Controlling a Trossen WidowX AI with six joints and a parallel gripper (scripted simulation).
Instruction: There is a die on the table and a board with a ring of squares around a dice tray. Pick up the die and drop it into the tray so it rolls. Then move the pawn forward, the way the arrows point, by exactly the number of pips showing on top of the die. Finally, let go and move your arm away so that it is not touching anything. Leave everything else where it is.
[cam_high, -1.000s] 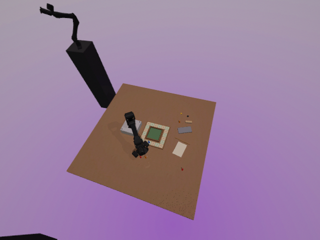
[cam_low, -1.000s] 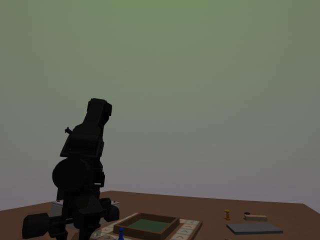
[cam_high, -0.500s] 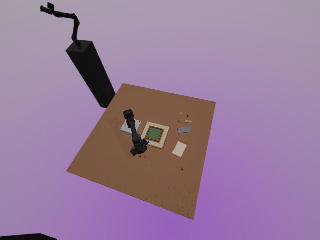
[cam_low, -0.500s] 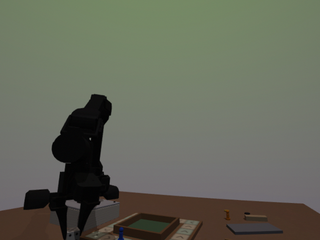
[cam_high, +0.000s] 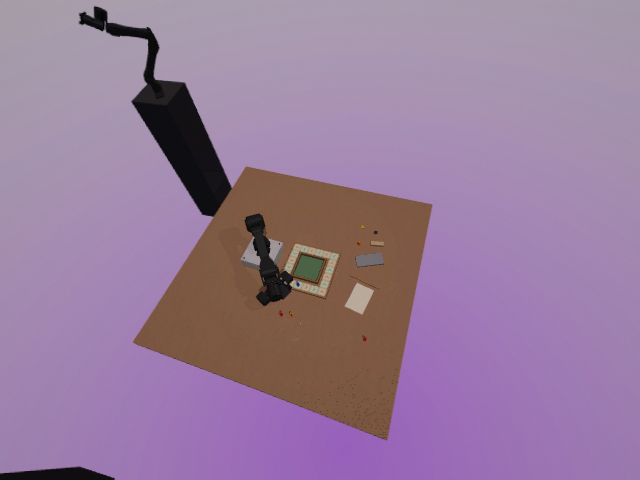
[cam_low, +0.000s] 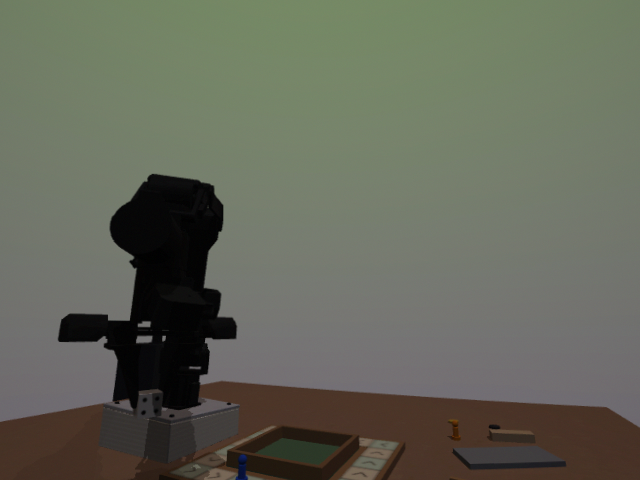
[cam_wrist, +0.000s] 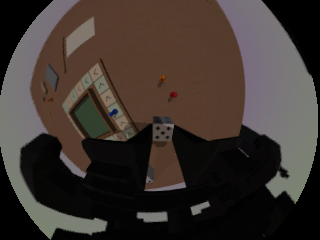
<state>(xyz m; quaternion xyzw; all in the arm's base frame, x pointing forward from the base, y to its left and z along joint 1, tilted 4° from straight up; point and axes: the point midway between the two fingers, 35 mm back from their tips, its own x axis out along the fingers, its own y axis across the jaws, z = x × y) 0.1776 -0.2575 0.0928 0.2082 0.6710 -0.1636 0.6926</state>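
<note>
Right now my gripper tip is 5 cm short of the blue pawn, 12 cm to the right of it and 10 cm above it. The rest, counted from my gripper tip: cream card 39 cm ahead, 12 cm to the left, 12 cm below; white die right at my gripper tip; green dice tray 9 cm ahead, 23 cm to the left, 12 cm below.
</note>
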